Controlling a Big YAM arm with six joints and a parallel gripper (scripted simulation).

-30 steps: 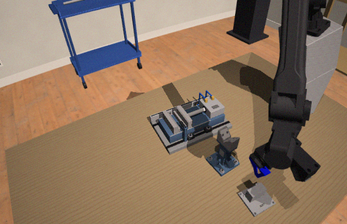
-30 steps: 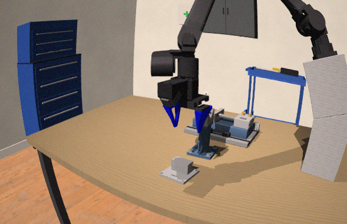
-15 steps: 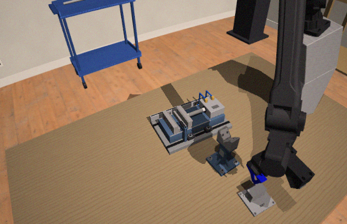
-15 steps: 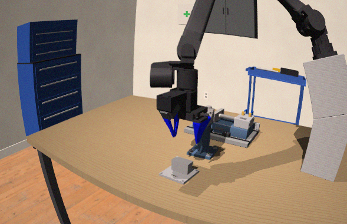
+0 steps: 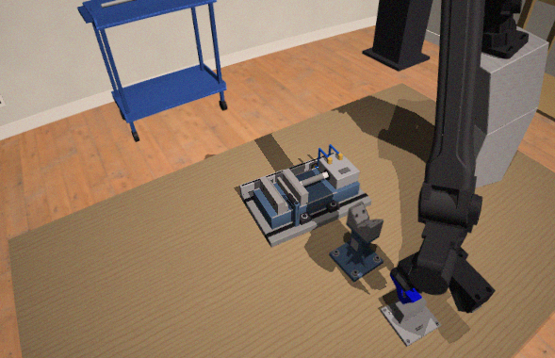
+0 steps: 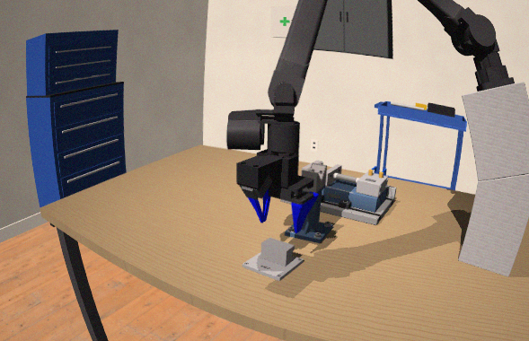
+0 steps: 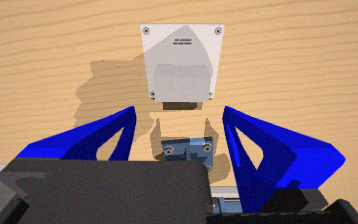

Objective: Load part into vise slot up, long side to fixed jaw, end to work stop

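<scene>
The part is 70 mm below my hand and 10 mm to the right of it. Also, from my hand: work stop rod (340 mm to the right, 50 mm ahead); then cylinder rod (380 mm to the right, 40 mm behind, 20 mm below); then infeed plate (90 mm below, 10 mm to the left).
</scene>
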